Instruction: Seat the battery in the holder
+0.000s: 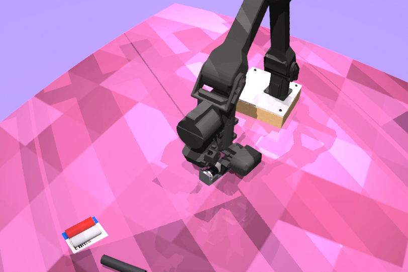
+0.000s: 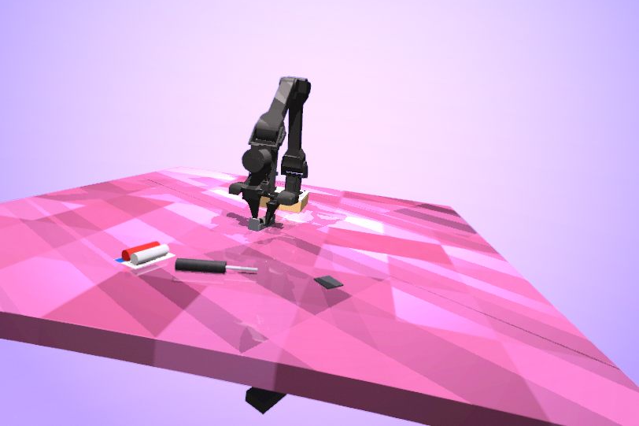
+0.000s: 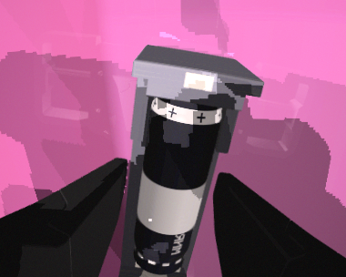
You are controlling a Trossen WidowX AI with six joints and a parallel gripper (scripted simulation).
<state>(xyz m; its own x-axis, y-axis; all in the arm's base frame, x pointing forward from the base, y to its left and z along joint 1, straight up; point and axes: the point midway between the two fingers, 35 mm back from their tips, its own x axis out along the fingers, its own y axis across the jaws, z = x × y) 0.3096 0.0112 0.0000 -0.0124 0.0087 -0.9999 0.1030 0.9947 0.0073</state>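
Right now my gripper tip is 1 cm below the battery. From my gripper tip the other things lie so: black-handled screwdriver: 32 cm ahead, 5 cm to the left; dark plate: 26 cm ahead, 25 cm to the left, 1 cm below; blister card: 32 cm ahead, 11 cm to the right.
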